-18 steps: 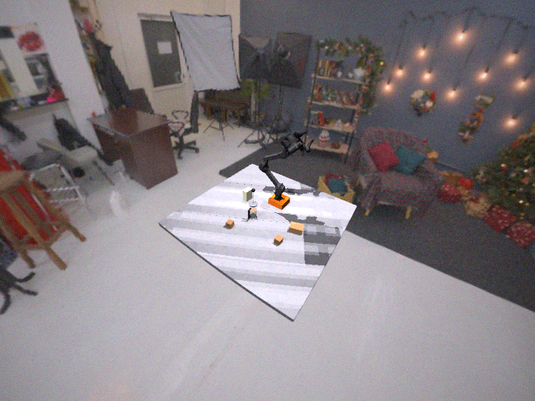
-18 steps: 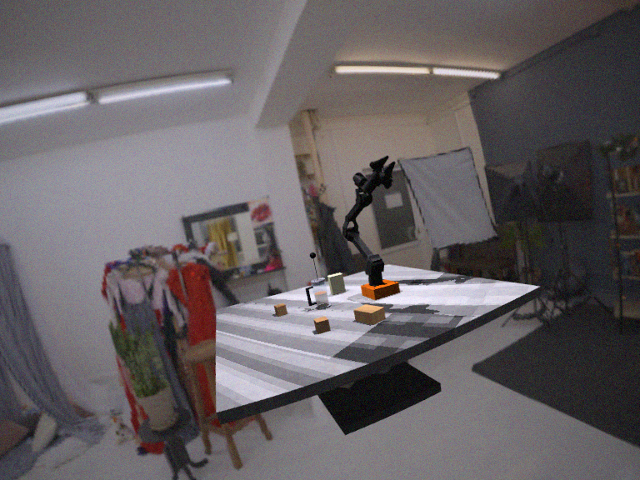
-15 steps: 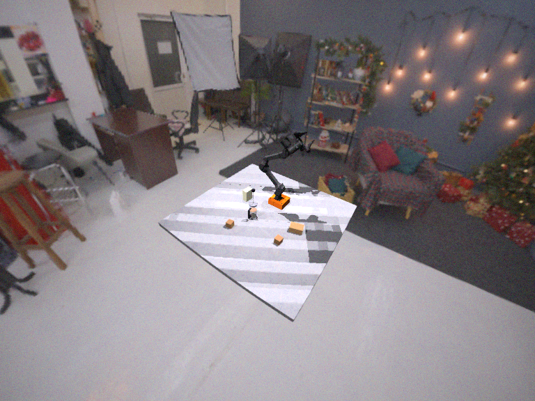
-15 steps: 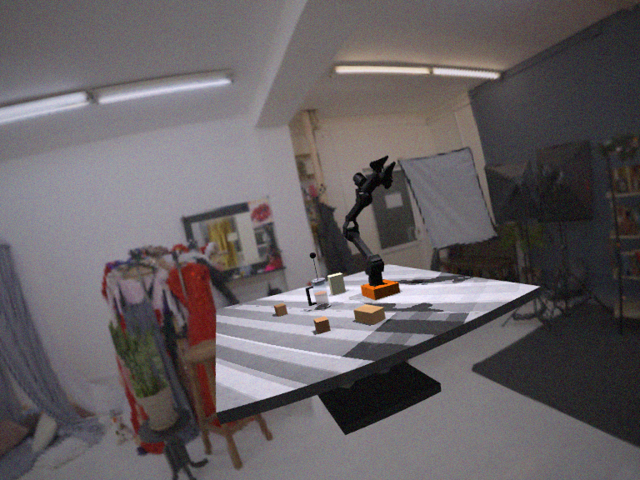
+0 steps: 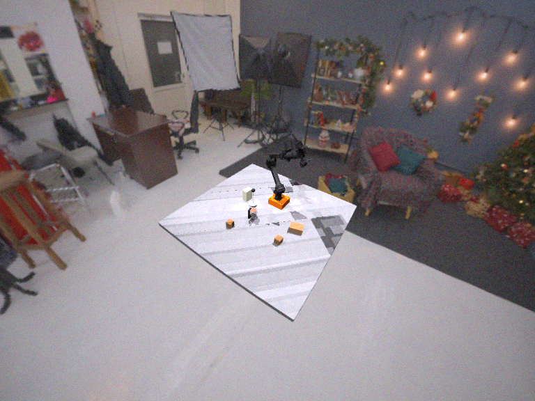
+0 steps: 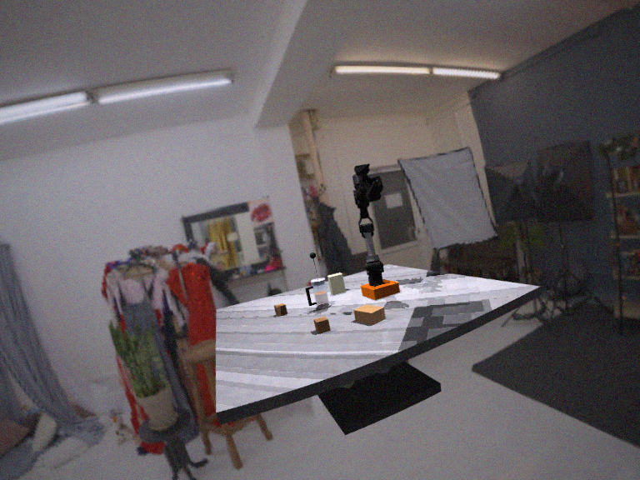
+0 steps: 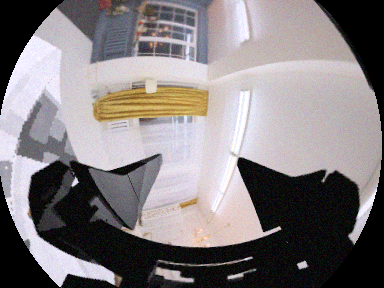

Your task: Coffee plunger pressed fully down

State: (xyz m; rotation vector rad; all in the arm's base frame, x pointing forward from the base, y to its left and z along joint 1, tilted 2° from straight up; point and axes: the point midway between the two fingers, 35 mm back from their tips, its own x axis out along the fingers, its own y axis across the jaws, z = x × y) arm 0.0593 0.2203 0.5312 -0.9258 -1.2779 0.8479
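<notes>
The coffee press is 47 cm below my gripper tip, 33 cm to the right of it and 25 cm ahead of it. Also, from my gripper tip: tan block (58 cm below, 17 cm ahead, 6 cm to the left).
</notes>
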